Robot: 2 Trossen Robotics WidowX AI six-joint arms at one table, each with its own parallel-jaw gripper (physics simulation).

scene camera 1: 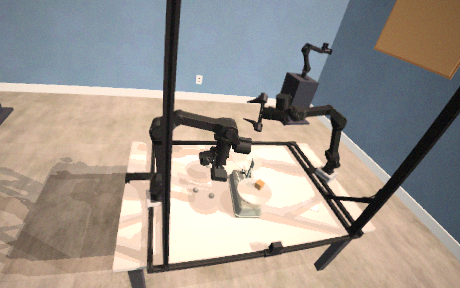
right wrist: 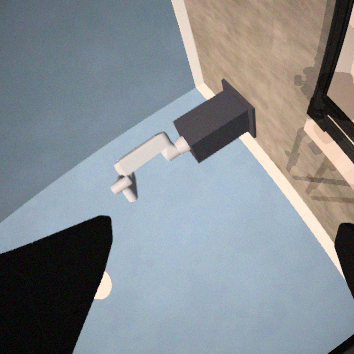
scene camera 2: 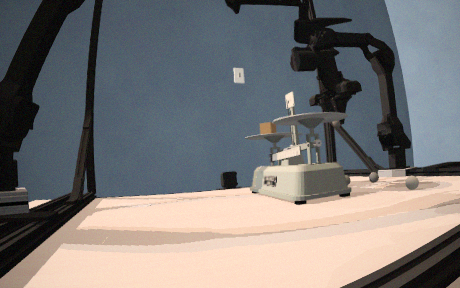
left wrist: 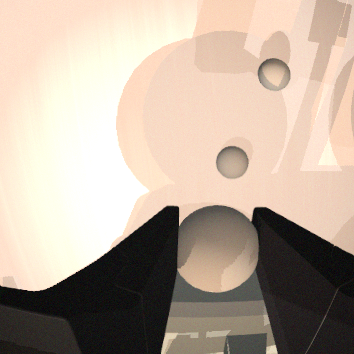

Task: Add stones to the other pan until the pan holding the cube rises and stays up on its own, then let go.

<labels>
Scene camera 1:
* grey balance scale: 246, 199
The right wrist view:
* my right gripper: 230, 233
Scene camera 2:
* my left gripper: 339, 124
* grey balance scale: 293, 180
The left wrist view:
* my left gripper: 215, 218
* grey balance scale: 239, 313
</labels>
